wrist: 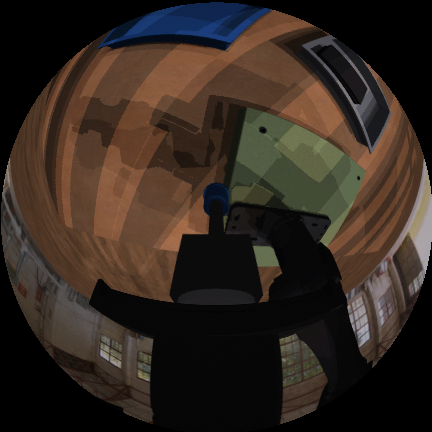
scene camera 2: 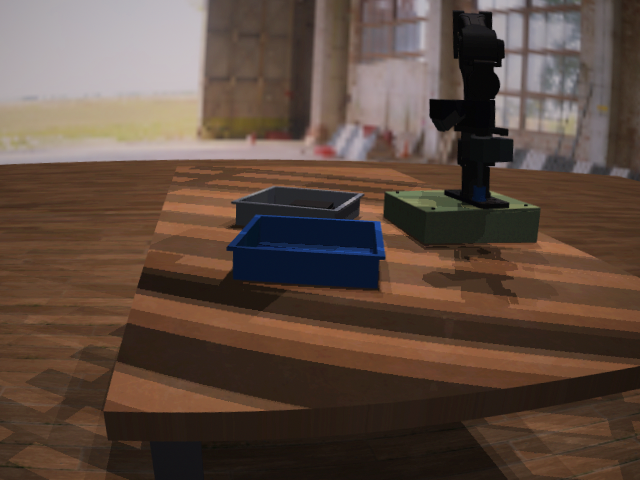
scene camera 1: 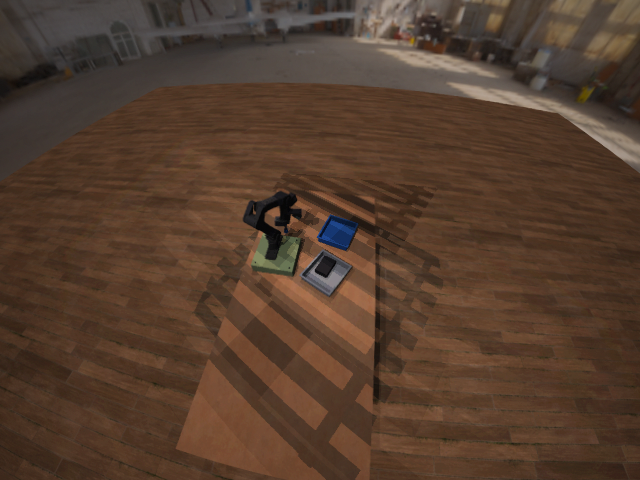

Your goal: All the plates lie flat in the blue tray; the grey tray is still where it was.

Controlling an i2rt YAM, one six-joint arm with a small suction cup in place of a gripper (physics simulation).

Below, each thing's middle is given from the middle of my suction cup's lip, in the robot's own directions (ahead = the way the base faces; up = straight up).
The blue tray [scene camera 2: 300,250] lies 35 cm ahead of my suction cup, 10 cm to the left of it and 8 cm below it. Also, from my suction cup: grey tray [scene camera 2: 275,200] (30 cm ahead, 24 cm to the right, 8 cm below).
